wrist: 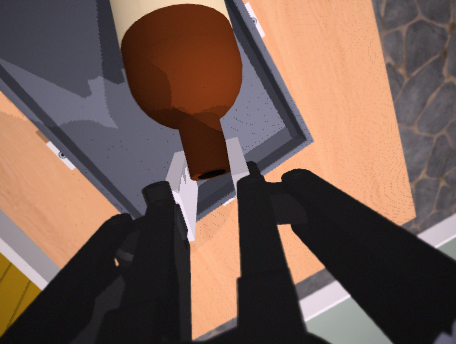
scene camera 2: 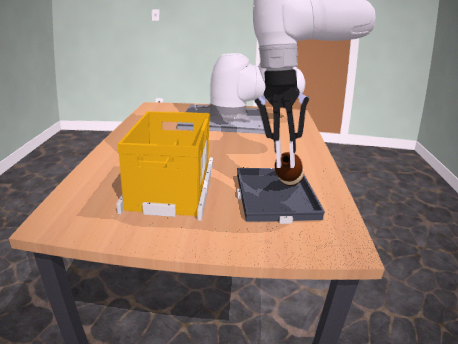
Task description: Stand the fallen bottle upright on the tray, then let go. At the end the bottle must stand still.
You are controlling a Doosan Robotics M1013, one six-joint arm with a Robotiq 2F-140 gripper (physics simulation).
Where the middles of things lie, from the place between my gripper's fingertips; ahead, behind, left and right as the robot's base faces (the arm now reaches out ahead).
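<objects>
Brown bottle (wrist: 185, 72): 4 cm below my hand, 7 cm behind, 2 cm to the left. Dark grey tray (scene camera 2: 265, 198): 10 cm below my hand, 5 cm behind, 1 cm to the right. Yellow crate (scene camera 2: 158, 166): 2 cm below my hand, 8 cm behind, 29 cm to the right.
</objects>
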